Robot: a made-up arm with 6 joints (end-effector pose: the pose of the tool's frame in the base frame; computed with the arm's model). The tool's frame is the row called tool.
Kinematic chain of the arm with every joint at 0, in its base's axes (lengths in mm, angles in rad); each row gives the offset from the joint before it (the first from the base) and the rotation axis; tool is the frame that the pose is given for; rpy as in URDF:
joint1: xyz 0 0 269 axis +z
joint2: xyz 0 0 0 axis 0 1 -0.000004
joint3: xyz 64 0 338 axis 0 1 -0.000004
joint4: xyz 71 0 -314 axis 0 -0.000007 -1
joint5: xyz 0 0 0 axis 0 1 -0.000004
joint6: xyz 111 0 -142 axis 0 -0.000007 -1
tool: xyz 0 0 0 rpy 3.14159 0 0
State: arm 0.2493 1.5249 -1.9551 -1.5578 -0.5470 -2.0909
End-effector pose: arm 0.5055 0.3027 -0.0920 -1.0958 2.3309 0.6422
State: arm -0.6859 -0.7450 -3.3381 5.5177 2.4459 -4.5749
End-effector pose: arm -0.3655 0.1414 0.7687 0.2915 1.8599 -1.4573
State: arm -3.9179 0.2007 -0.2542 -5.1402 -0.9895 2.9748
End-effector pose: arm -0.0934 0.3208 0.2965 -1.3885 1.7124 0.6616
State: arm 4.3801 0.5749 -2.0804 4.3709 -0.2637 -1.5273
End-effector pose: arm -0.0870 -0.6684 0.5130 1.2376 1.4975 -1.3694
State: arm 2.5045 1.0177 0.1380 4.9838 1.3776 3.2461
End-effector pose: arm 0.1278 0.0469 0.1745 1.2749 1.3729 2.1742
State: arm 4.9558 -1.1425 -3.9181 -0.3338 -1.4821 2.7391
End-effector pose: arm -0.0509 0.4108 0.1928 1.1256 2.4829 0.0225
